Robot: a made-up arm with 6 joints. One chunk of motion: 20 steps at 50 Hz.
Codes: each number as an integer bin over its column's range. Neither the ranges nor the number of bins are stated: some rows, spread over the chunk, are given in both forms.
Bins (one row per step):
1: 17 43 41 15 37 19
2: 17 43 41 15 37 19
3: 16 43 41 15 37 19
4: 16 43 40 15 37 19
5: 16 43 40 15 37 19
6: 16 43 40 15 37 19
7: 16 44 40 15 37 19
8: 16 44 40 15 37 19
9: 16 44 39 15 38 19
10: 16 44 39 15 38 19
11: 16 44 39 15 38 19
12: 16 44 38 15 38 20
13: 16 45 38 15 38 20
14: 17 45 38 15 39 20
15: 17 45 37 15 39 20
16: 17 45 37 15 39 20
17: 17 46 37 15 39 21
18: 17 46 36 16 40 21
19: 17 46 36 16 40 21
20: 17 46 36 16 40 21
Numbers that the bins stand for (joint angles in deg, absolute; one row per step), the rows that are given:
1: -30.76 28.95 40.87 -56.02 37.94 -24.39
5: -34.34 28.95 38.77 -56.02 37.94 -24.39
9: -34.34 32.69 36.67 -56.02 42.65 -24.39
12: -34.34 32.69 34.57 -56.02 42.65 -21.37
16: -30.76 36.42 32.47 -56.02 47.36 -21.37
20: -30.76 40.16 30.36 -52.76 52.07 -18.34
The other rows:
2: -30.76 28.95 40.87 -56.02 37.94 -24.39
3: -34.34 28.95 40.87 -56.02 37.94 -24.39
4: -34.34 28.95 38.77 -56.02 37.94 -24.39
6: -34.34 28.95 38.77 -56.02 37.94 -24.39
7: -34.34 32.69 38.77 -56.02 37.94 -24.39
8: -34.34 32.69 38.77 -56.02 37.94 -24.39
10: -34.34 32.69 36.67 -56.02 42.65 -24.39
11: -34.34 32.69 36.67 -56.02 42.65 -24.39
13: -34.34 36.42 34.57 -56.02 42.65 -21.37
14: -30.76 36.42 34.57 -56.02 47.36 -21.37
15: -30.76 36.42 32.47 -56.02 47.36 -21.37
17: -30.76 40.16 32.47 -56.02 47.36 -18.34
18: -30.76 40.16 30.36 -52.76 52.07 -18.34
19: -30.76 40.16 30.36 -52.76 52.07 -18.34

